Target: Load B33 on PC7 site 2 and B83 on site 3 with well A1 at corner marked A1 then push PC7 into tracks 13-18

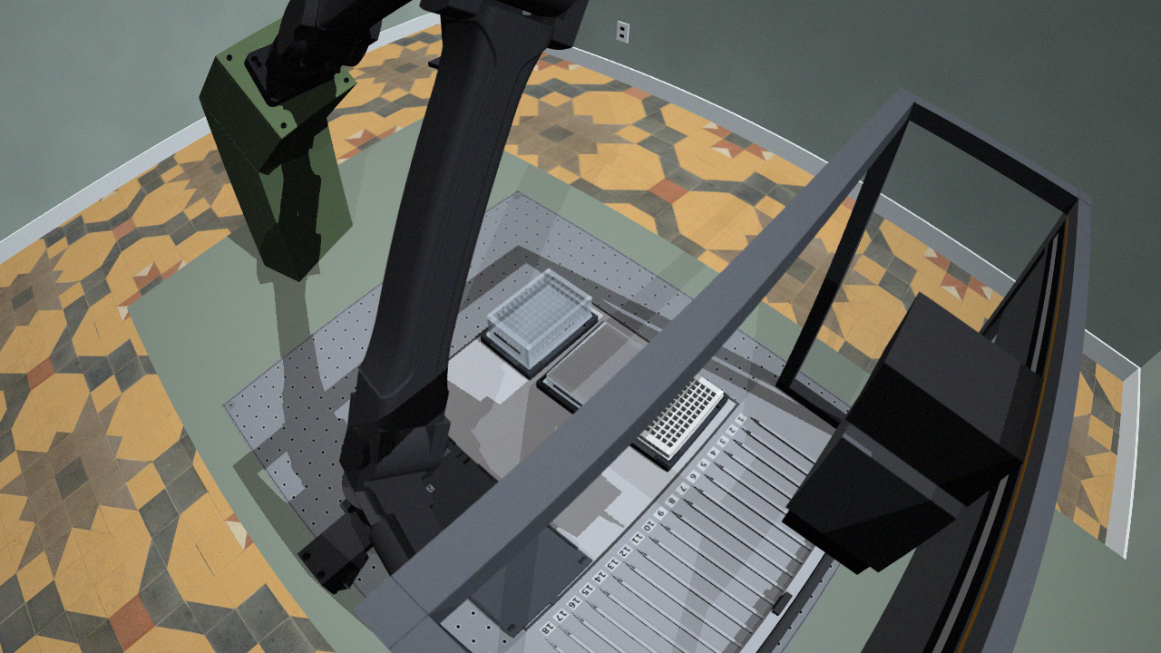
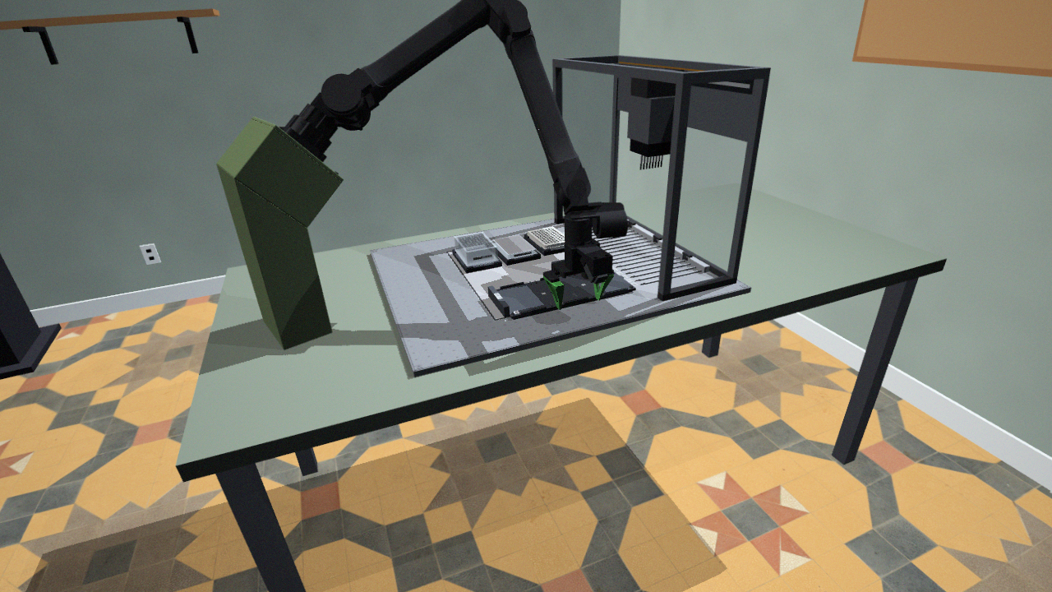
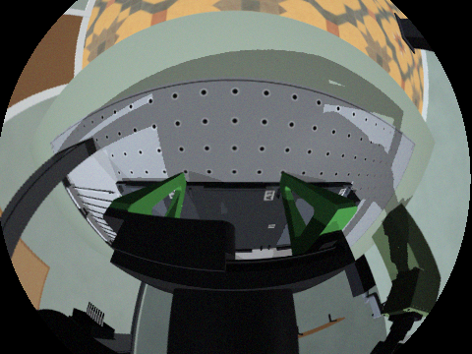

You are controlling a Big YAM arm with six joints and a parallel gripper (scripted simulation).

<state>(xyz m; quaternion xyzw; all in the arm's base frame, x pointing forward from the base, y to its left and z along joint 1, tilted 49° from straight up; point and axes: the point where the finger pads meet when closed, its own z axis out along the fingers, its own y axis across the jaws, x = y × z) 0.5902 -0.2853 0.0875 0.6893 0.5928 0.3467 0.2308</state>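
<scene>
The clear deep-well block B83 lies 360 mm to the left of my hand, 110 mm behind it and 10 mm above it. Round my hand: dark plate carrier PC7 (70 mm to the left); then 384-well plate B33 (350 mm to the left); then plate nest S2 (350 mm to the left, 10 mm below).
</scene>
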